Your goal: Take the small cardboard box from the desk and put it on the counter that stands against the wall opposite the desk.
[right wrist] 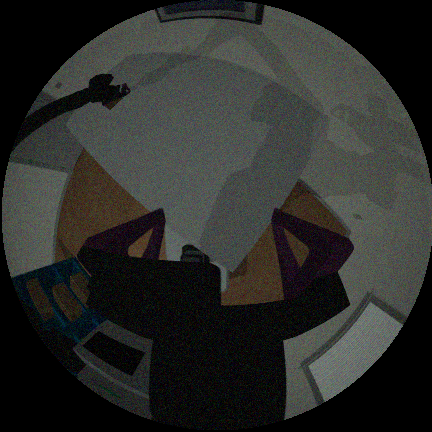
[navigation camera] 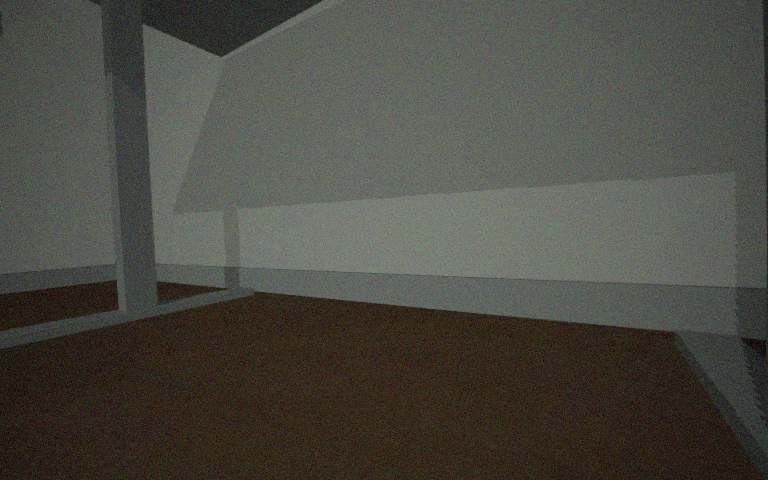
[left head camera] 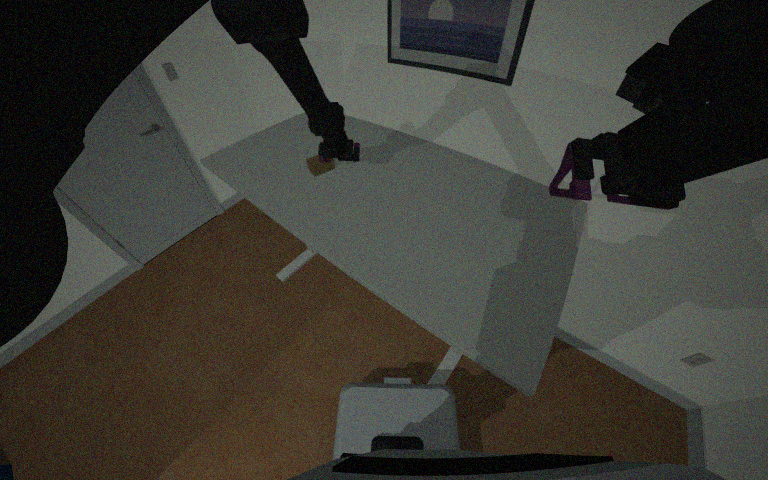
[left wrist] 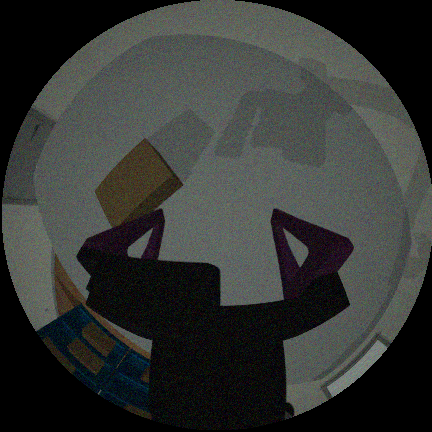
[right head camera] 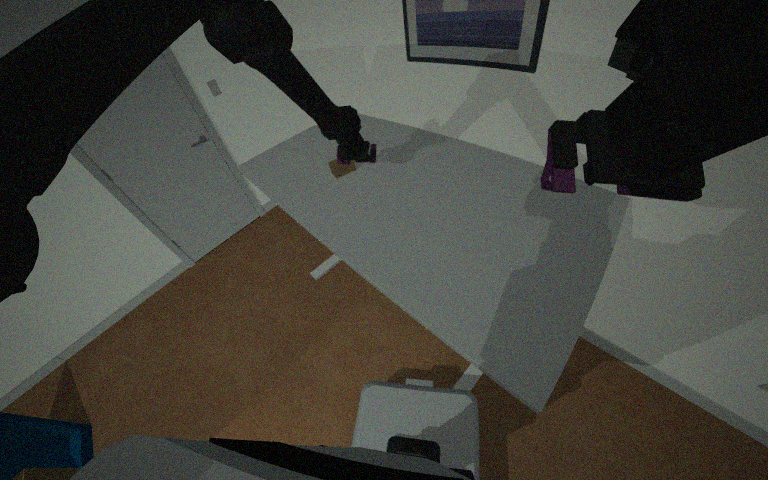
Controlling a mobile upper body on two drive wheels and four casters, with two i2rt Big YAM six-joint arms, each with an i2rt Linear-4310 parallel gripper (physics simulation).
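Frame: origin at the left arm's base, x back, y right, z up, level; centimetres.
Seen in the pictures: left gripper, fingertip midpoint: (right wrist: 121,94) (left head camera: 342,160) (left wrist: 217,214) (right head camera: 362,161); right gripper, fingertip midpoint: (right wrist: 218,213) (left head camera: 579,193) (right head camera: 580,186).
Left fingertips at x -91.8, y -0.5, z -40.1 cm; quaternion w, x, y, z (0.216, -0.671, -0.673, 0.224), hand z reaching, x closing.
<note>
A point is followed by its place in that frame.
The small cardboard box (left head camera: 321,165) {x -92.1, y -9.1, z -42.4 cm} (right head camera: 342,168) {x -92.1, y -9.2, z -42.8 cm} (left wrist: 136,182) {x -95.0, y -8.8, z -41.0 cm} (right wrist: 111,104) {x -91.7, y -9.7, z -44.0 cm} is on the grey desk (left head camera: 396,226) {x -63.4, y 19.6, z -46.0 cm} (right head camera: 424,237) {x -59.0, y 23.9, z -46.0 cm} (left wrist: 225,185) {x -95.4, y 0.4, z -46.0 cm} (right wrist: 175,135) {x -63.3, y 28.7, z -46.0 cm}, near its far left part. My left gripper (left head camera: 339,153) {x -91.8, y -0.5, z -40.1 cm} (right head camera: 356,155) {x -91.8, y -0.5, z -40.1 cm} (left wrist: 217,214) {x -91.8, y -0.5, z -40.1 cm} is open and empty above the desk. In the left wrist view the box lies up and left of the fingers, its lower corner behind the tip of the picture-left finger. My right gripper (left head camera: 599,195) (right head camera: 595,187) {x -36.8, y 44.6, z -11.6 cm} (right wrist: 218,213) {x -36.8, y 44.6, z -11.6 cm} is open and empty, high over the right part of the desk. The counter cannot be made out.
A framed picture (left head camera: 394,33) {x -135.4, y 18.1, z -3.7 cm} (right head camera: 411,33) {x -135.4, y 18.0, z -4.6 cm} hangs on the wall behind the desk. A grey door (left head camera: 135,169) {x -142.1, y -168.5, z -69.1 cm} (right head camera: 158,164) {x -132.9, y -174.9, z -49.7 cm} is at the left. A blue shelf unit (right head camera: 45,433) {x 40.8, y -192.9, z -118.2 cm} holding brown boxes shows at the lower left. A desk leg (navigation camera: 133,169) {x -128.0, y -39.4, z -99.8 cm} stands at the left in the navigation view.
</note>
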